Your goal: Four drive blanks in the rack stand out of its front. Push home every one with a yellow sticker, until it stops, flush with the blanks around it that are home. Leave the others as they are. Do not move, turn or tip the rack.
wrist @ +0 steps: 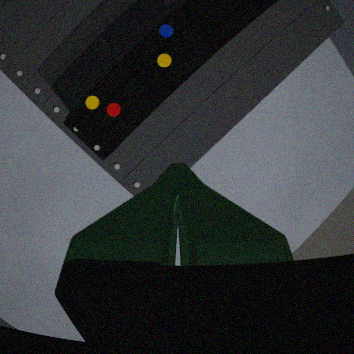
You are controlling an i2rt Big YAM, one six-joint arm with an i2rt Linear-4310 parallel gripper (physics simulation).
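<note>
The dark rack runs diagonally across the upper part of the wrist view. Four round stickers show on its dark front: a yellow sticker at the left, a red sticker close beside it, another yellow sticker farther up and right, and a blue sticker above that. The picture is too dark to tell how far each blank stands out. My green-fingered gripper is shut and empty. Its tips show in front of the rack's lower edge, below the stickers. The fingers hide part of the rack's near corner.
Small pale round dots line the rack's left edge. A light grey surface shows on both sides of the rack. A brownish area shows at the right edge.
</note>
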